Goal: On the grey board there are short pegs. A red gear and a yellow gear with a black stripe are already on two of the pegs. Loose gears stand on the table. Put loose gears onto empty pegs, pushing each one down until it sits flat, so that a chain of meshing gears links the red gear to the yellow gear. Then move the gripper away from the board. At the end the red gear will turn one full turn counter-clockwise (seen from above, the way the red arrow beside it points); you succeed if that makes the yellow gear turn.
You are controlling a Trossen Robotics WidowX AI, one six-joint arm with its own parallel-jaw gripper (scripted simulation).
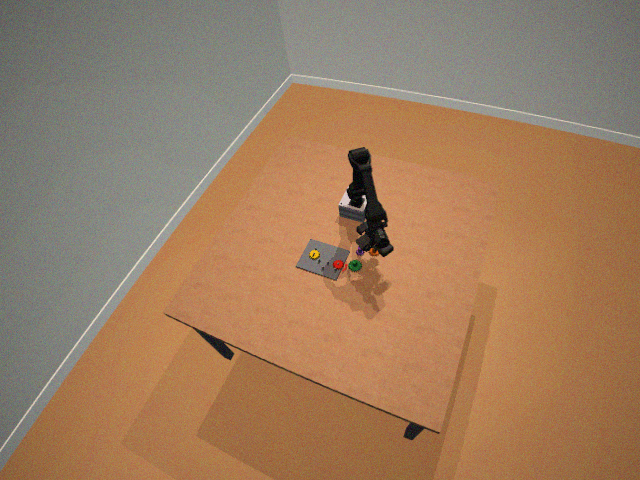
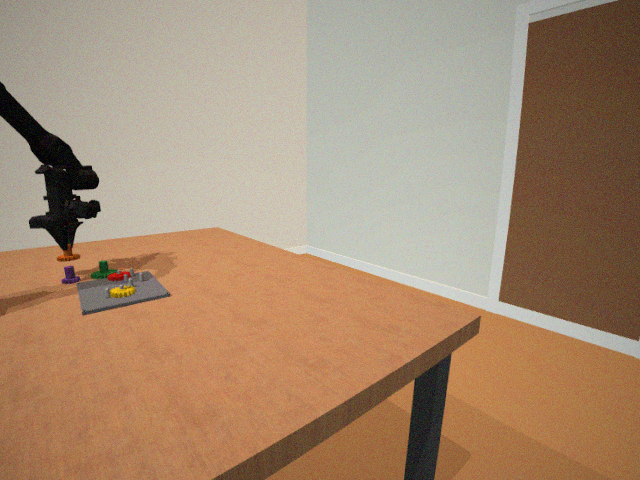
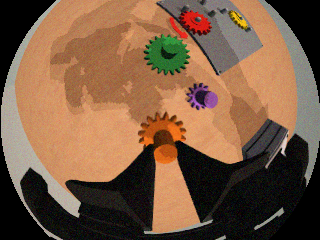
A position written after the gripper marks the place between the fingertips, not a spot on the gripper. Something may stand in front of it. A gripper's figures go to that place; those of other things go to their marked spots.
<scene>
The gripper (image 3: 164,146): 10 cm from the lens. An orange gear (image 3: 162,132): 11 cm from the lens. A green gear (image 3: 165,53): 13 cm from the lens.
</scene>
